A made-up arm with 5 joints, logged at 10 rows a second.
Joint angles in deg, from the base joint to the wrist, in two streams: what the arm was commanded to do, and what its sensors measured. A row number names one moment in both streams.
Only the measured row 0 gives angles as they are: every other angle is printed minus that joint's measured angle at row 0.
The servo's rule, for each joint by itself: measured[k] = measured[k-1] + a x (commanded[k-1-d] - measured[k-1]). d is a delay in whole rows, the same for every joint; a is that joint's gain. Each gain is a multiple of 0.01, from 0.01 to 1. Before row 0 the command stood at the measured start. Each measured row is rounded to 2 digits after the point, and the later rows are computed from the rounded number. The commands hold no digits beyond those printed.
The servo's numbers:
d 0
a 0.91 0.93 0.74 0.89 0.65
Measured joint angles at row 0:
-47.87, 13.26, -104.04, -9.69, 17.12
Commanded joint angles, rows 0 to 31:
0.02, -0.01, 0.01, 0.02, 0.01
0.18, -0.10, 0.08, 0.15, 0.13
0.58, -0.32, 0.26, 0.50, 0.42
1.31, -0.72, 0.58, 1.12, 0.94
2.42, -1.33, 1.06, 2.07, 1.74
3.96, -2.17, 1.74, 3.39, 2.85
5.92, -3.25, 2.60, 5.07, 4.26
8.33, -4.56, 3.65, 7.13, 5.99
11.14, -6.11, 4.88, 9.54, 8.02
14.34, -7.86, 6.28, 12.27, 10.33
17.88, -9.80, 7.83, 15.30, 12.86
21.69, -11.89, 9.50, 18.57, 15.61
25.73, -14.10, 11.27, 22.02, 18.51
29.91, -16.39, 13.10, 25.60, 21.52
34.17, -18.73, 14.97, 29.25, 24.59
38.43, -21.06, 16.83, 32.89, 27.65
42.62, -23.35, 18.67, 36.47, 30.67
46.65, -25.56, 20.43, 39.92, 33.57
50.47, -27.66, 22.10, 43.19, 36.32
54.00, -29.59, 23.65, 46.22, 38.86
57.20, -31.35, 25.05, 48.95, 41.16
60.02, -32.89, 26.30, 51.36, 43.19
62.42, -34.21, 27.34, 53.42, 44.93
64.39, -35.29, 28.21, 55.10, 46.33
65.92, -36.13, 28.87, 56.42, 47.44
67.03, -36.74, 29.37, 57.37, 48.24
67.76, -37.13, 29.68, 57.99, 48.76
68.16, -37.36, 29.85, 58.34, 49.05
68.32, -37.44, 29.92, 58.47, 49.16
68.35, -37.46, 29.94, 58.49, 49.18
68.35, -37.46, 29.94, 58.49, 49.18
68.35, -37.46, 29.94, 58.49, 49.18
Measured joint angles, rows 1 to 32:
0.02, -0.01, 0.01, 0.02, 0.01
0.17, -0.09, 0.06, 0.14, 0.09
0.54, -0.30, 0.21, 0.46, 0.30
1.24, -0.69, 0.48, 1.05, 0.72
2.31, -1.29, 0.91, 1.96, 1.38
3.81, -2.11, 1.52, 3.23, 2.34
5.73, -3.17, 2.32, 4.87, 3.59
8.10, -4.46, 3.30, 6.88, 5.15
10.87, -5.99, 4.47, 9.25, 7.02
14.03, -7.73, 5.81, 11.94, 9.17
17.53, -9.66, 7.30, 14.93, 11.57
21.32, -11.73, 8.93, 18.17, 14.20
25.33, -13.93, 10.66, 21.60, 17.00
29.50, -16.22, 12.47, 25.16, 19.94
33.75, -18.55, 14.32, 28.80, 22.96
38.01, -20.88, 16.18, 32.44, 26.01
42.21, -23.18, 18.02, 36.03, 29.04
46.25, -25.39, 19.80, 39.49, 31.98
50.09, -27.50, 21.50, 42.78, 34.80
53.65, -29.44, 23.09, 45.84, 37.44
56.88, -31.22, 24.54, 48.61, 39.86
59.74, -32.77, 25.84, 51.06, 42.02
62.18, -34.11, 26.95, 53.16, 43.91
64.19, -35.21, 27.88, 54.89, 45.48
65.76, -36.07, 28.61, 56.25, 46.75
66.92, -36.69, 29.17, 57.25, 47.72
67.68, -37.10, 29.55, 57.91, 48.40
68.12, -37.34, 29.77, 58.29, 48.82
68.30, -37.43, 29.88, 58.45, 49.04
68.35, -37.46, 29.92, 58.49, 49.13
68.35, -37.46, 29.93, 58.49, 49.16
68.35, -37.46, 29.94, 58.49, 49.17

